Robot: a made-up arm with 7 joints.
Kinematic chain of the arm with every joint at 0, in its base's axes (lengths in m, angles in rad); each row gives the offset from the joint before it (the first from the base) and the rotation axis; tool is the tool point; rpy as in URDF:
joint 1: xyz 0 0 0.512 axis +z
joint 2: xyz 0 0 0 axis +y
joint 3: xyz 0 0 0.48 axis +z
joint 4: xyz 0.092 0 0 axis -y
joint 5: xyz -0.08 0 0.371 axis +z
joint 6: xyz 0 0 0 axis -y
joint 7: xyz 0.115 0 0 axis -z
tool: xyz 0 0 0 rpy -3.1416 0 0
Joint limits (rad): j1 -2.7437..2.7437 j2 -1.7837..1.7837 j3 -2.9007..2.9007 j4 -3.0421..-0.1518 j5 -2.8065..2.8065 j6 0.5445..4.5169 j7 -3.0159..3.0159
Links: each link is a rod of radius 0.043 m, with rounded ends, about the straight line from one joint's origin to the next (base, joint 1, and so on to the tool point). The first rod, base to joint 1, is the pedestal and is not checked.
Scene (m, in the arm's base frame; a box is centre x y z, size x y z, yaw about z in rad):
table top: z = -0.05
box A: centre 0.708 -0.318 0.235 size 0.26 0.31 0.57 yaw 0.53
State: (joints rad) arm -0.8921 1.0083 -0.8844 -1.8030 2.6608 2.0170 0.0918
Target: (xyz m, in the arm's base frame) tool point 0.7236 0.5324 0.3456
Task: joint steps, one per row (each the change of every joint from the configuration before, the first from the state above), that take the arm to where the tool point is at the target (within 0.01 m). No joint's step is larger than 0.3 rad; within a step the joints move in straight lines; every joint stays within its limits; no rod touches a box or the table.
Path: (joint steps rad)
1: 0.2316 -0.0925 0.0671 0.0731 -0.0014 -0.0317 0.0000
2: 0.2316 -0.0924 0.0672 0.0732 -0.0014 -0.0316 0.0000
3: 0.2316 -0.0925 0.0671 0.0731 -0.0013 -0.0317 0.0000
4: 0.2316 -0.0925 0.0672 0.0732 -0.0014 -0.0317 0.0000
5: 0.2096 0.1860 0.1910 0.1472 0.0039 -0.0738 0.0000
6: 0.2095 0.1861 0.1911 0.1473 0.0040 -0.0738 0.0000
7: 0.2096 0.1860 0.1911 0.1472 0.0040 -0.0738 0.0000

